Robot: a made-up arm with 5 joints.
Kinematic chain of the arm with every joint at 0, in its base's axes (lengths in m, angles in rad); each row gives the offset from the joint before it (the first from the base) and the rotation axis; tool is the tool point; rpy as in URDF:
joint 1: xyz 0.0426 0 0.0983 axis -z
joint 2: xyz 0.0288 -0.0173 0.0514 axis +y
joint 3: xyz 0.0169 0 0.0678 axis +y
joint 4: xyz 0.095 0 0.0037 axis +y
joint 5: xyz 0.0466 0.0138 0 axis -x
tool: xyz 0 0 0 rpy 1.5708 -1.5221 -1.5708
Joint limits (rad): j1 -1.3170..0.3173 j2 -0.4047..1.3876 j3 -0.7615..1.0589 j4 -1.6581..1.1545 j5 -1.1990..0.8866
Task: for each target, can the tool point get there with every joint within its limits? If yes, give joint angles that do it. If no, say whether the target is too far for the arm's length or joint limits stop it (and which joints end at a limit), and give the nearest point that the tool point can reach.
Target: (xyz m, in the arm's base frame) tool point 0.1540 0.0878 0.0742
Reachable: yes | joints -0.6926 0.5187 0.6201 -0.0492 0.7076
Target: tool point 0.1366 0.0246 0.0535
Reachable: yes | joints -0.2920 0.6598 0.7471 0.2879 -0.7557
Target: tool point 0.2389 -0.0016 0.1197
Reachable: yes | joints -0.0095 0.7378 0.1500 -0.9430 0.4593
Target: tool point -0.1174 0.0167 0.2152
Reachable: no: joint limits stop it (at a limit: joint 1, joint 2, joint 3, joint 4) | nearest point 0.0284 0.0010 0.1024 | short by 0.185 m
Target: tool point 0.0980 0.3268 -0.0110
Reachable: no: too far | nearest point 0.1002 0.2082 0.0662 | short by 0.142 m
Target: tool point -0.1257 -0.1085 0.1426
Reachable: no: joint limits stop it (at a limit: joint 2, joint 3) | nearest point 0.0280 -0.0094 0.0940 | short by 0.189 m
